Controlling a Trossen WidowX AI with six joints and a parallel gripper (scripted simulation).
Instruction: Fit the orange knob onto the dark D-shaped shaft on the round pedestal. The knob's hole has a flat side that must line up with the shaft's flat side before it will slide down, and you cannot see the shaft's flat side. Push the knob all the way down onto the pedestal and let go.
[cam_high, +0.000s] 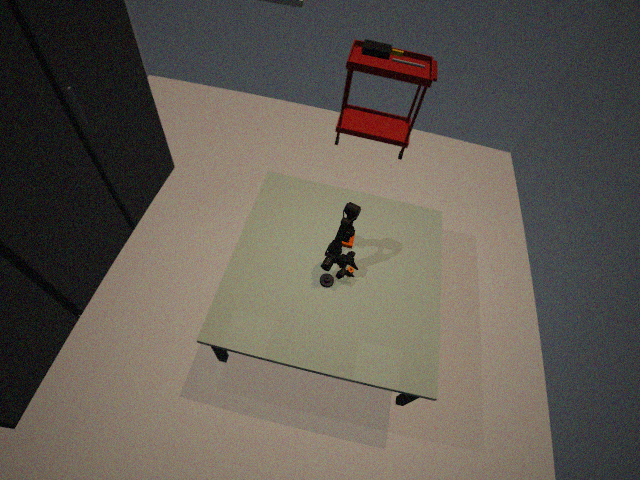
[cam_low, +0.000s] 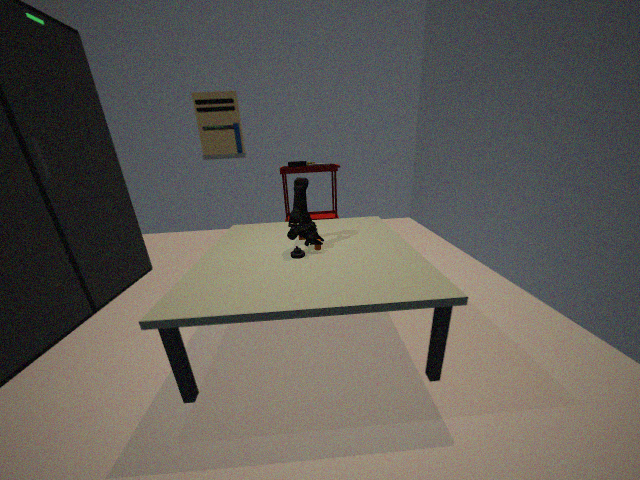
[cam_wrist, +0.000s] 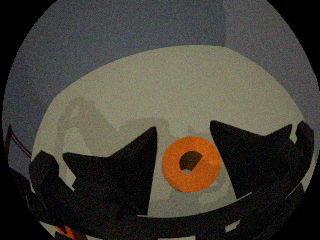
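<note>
Right now the round pedestal is 15 cm to the right of my gripper tip, 9 cm ahead of it and 1 cm below it. From my gripper tip the other things lie so: orange knob 3 cm to the right, 1 cm below.
</note>
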